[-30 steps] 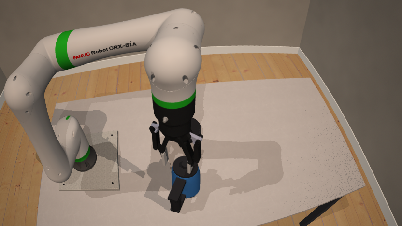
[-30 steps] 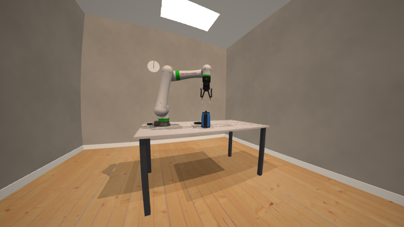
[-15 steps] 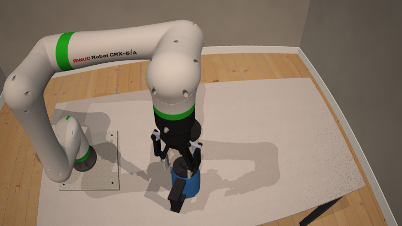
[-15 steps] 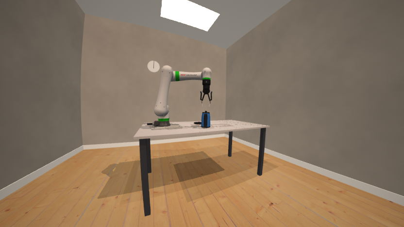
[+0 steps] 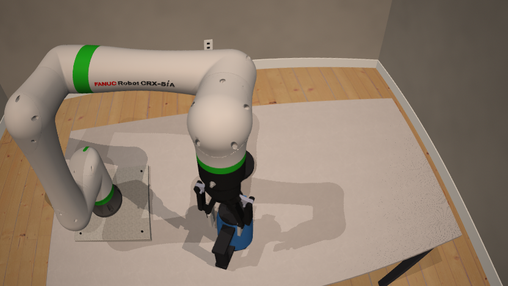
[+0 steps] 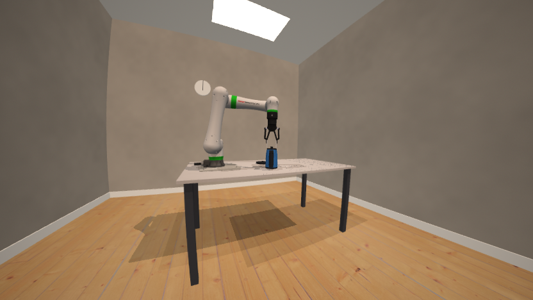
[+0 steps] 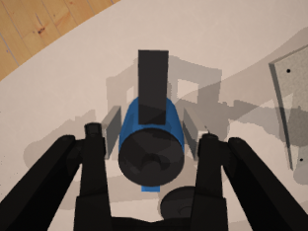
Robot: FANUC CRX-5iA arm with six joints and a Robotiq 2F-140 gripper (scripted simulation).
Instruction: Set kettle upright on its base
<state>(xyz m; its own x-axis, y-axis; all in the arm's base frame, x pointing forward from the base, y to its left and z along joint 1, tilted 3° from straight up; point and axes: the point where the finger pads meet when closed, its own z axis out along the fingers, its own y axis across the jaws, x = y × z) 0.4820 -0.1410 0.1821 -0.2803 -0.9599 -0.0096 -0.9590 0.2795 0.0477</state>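
Now: the kettle 10 mm ahead of my hand, 30 mm to the left of it and 120 mm below it. The rest, counted from my hand: round black base: 350 mm to the left, 200 mm below.
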